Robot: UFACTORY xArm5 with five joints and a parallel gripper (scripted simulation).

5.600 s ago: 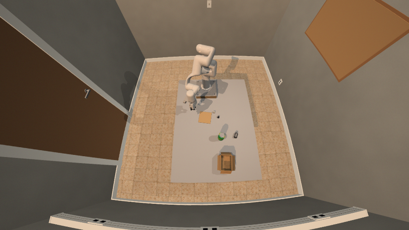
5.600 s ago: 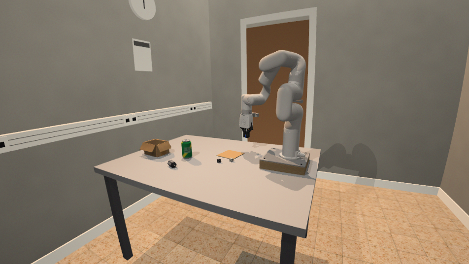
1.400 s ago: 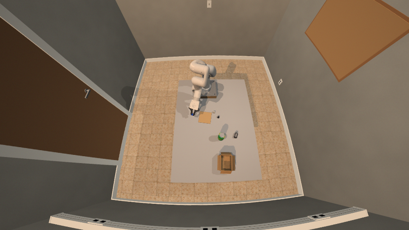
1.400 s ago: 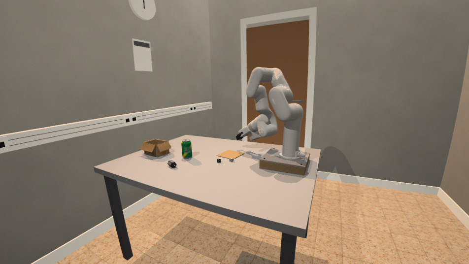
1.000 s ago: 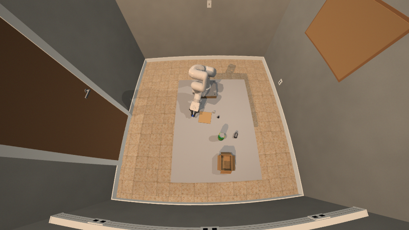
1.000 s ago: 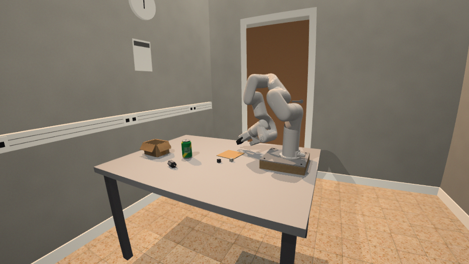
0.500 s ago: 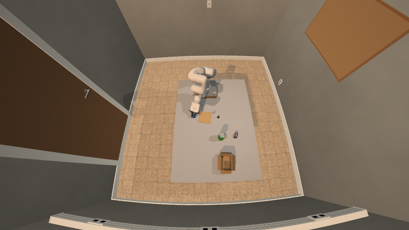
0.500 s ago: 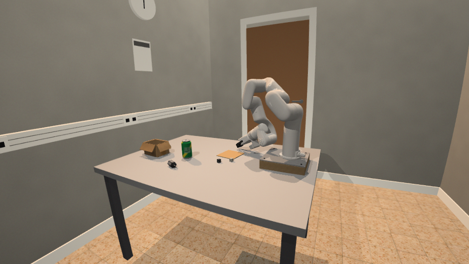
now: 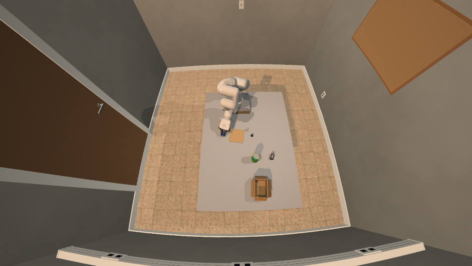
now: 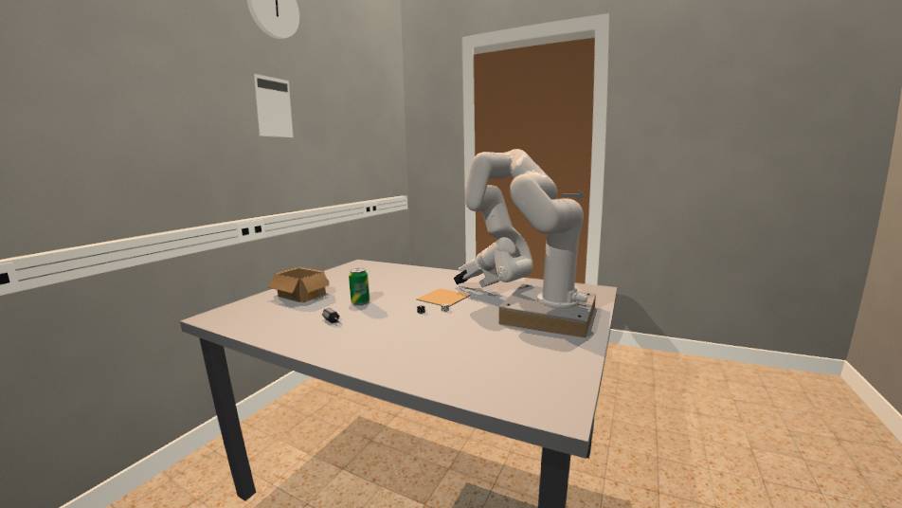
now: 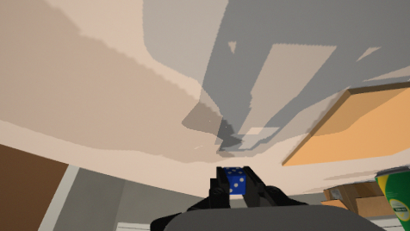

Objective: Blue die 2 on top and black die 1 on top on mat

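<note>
The mat lies 130 mm to the left of my hand, 30 mm below it and 20 mm behind it. Also, from my hand: white die (230 mm to the left, 100 mm behind, 30 mm below); blue die (10 mm below, 10 mm ahead); black die (290 mm to the left, 40 mm behind, 30 mm below).
</note>
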